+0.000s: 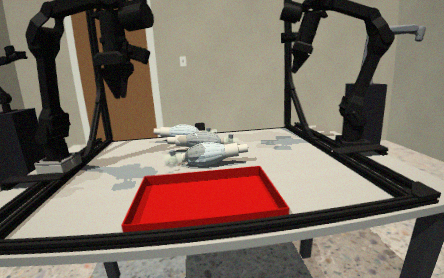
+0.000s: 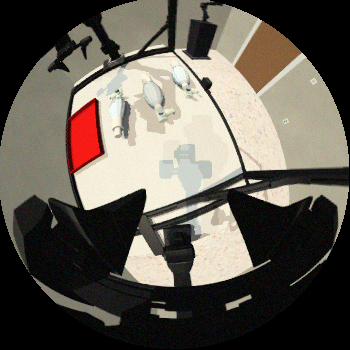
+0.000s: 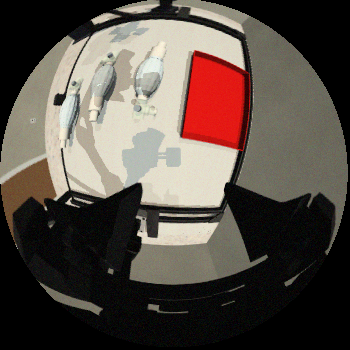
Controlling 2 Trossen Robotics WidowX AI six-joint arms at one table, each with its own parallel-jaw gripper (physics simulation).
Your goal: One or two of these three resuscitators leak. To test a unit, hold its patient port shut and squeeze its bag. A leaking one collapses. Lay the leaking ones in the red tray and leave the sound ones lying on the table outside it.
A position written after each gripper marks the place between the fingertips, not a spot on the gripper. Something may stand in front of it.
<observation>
In view: the left gripper [image 1: 293, 72], the right gripper [image 1: 121, 98], a red tray [image 1: 188, 199], a resuscitator [image 3: 68, 109] and a resuscitator [image 3: 149, 74].
The red tray shows as well in image 2 [image 2: 83, 140] and in image 3 [image 3: 216, 110]. The left gripper also shows in image 2 [image 2: 188, 193]. The right gripper is seen too in image 3 [image 3: 184, 187].
</observation>
